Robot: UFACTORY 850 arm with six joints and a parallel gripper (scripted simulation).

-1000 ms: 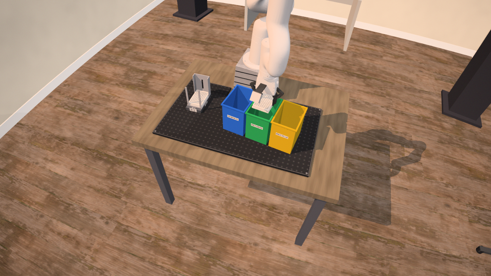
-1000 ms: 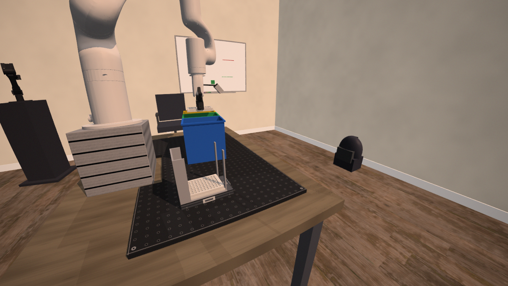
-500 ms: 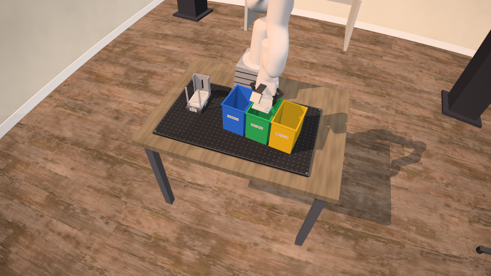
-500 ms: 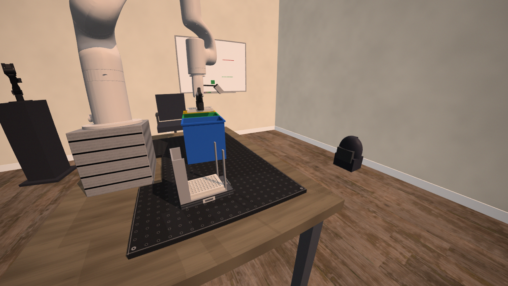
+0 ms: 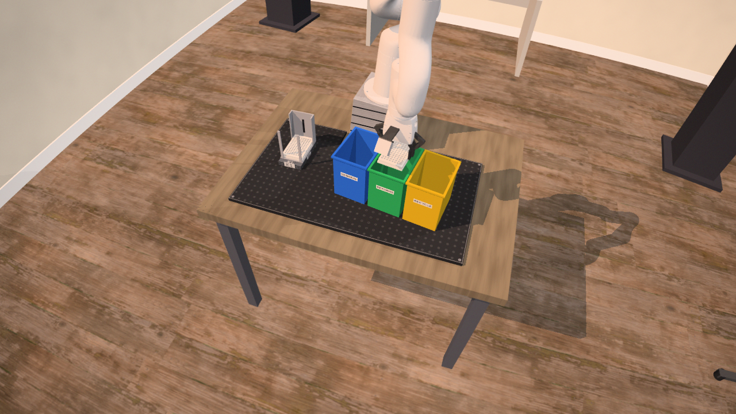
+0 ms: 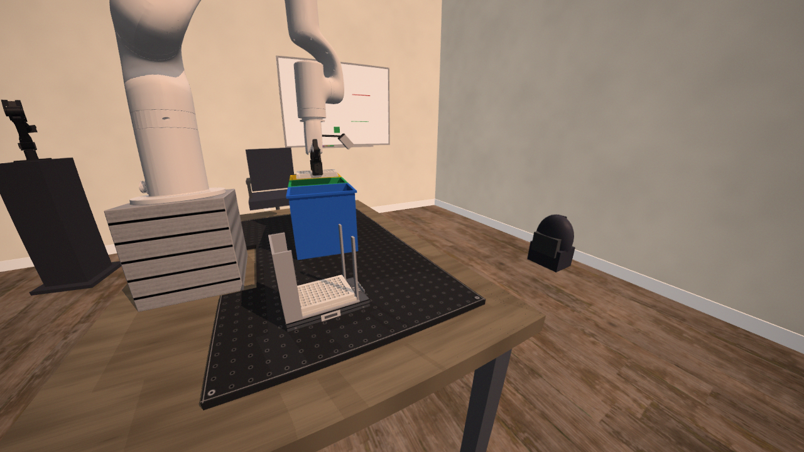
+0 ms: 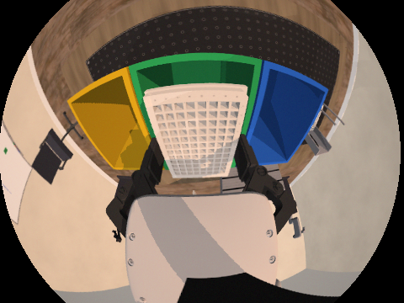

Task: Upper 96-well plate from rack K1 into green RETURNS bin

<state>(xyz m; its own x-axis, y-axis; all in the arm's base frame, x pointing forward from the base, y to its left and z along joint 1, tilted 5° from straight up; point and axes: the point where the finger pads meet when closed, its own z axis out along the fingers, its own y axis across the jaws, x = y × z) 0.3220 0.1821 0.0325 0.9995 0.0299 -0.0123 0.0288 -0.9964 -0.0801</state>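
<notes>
My hand is 130 mm above the green returns bin. Also, from my hand: yellow bin: 130 mm to the left, 130 mm below; then blue bin: 130 mm to the right, 130 mm below.
</notes>
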